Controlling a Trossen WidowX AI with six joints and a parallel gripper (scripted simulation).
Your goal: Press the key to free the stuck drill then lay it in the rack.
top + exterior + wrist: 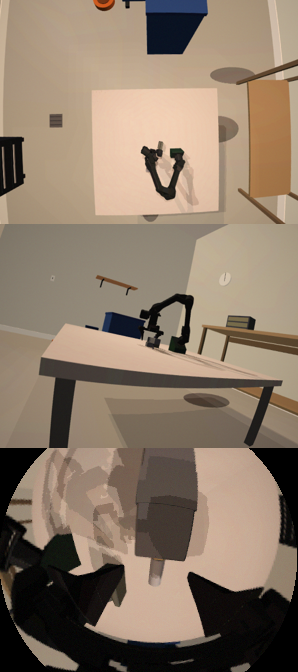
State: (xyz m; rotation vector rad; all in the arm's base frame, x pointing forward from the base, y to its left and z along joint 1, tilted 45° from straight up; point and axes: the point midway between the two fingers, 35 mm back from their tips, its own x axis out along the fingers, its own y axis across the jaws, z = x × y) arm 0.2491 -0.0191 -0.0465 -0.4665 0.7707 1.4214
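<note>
Right now the tan drill is 6 cm to the left of my gripper tip, 2 cm above it and 1 cm ahead of it. Round my gripper tip: grey block: 12 cm to the left, 2 cm ahead, 1 cm above; then rack: 9 cm behind, 3 cm to the right, 1 cm below; then dark drill: 14 cm to the left, 3 cm ahead, 2 cm above.
</note>
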